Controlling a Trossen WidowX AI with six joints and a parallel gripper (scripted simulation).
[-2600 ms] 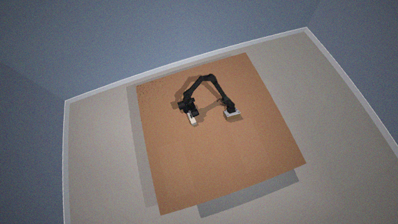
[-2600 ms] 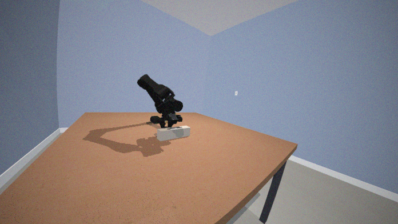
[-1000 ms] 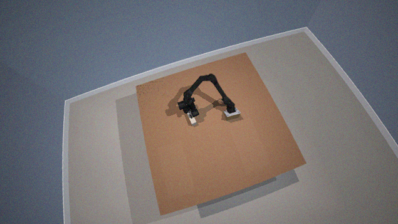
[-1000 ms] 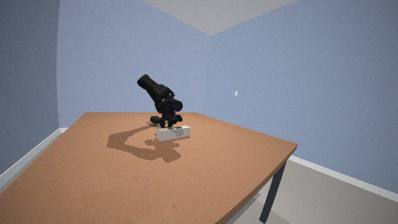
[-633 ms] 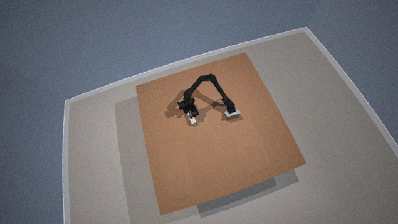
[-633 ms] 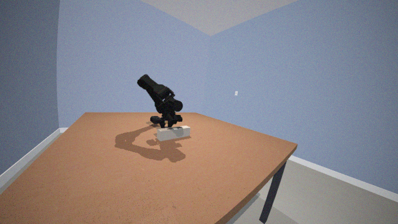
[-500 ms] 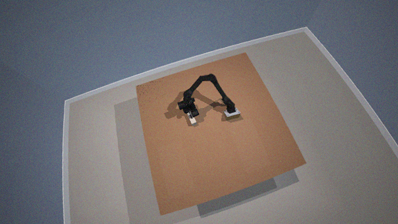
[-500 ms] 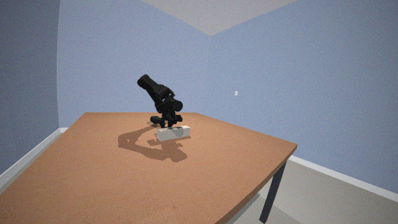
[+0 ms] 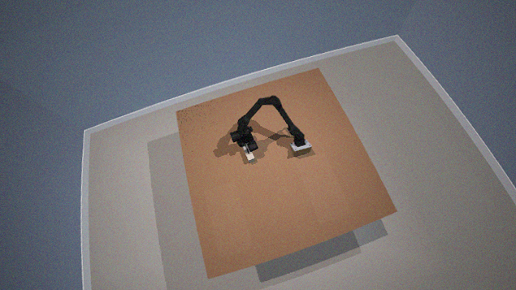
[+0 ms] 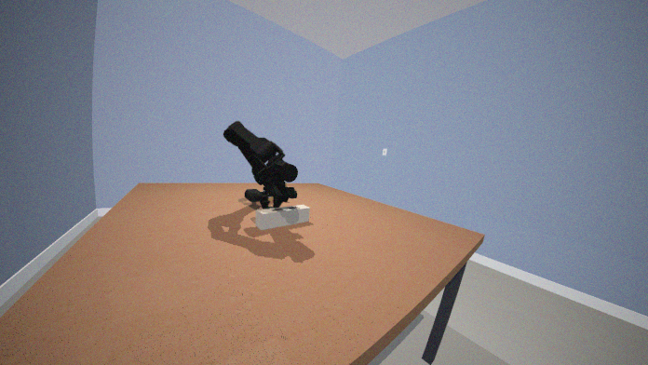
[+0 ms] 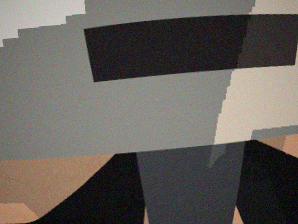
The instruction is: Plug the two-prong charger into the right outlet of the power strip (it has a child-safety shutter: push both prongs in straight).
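My gripper tip is now 2 cm short of the black two-prong charger and 1 cm below it.
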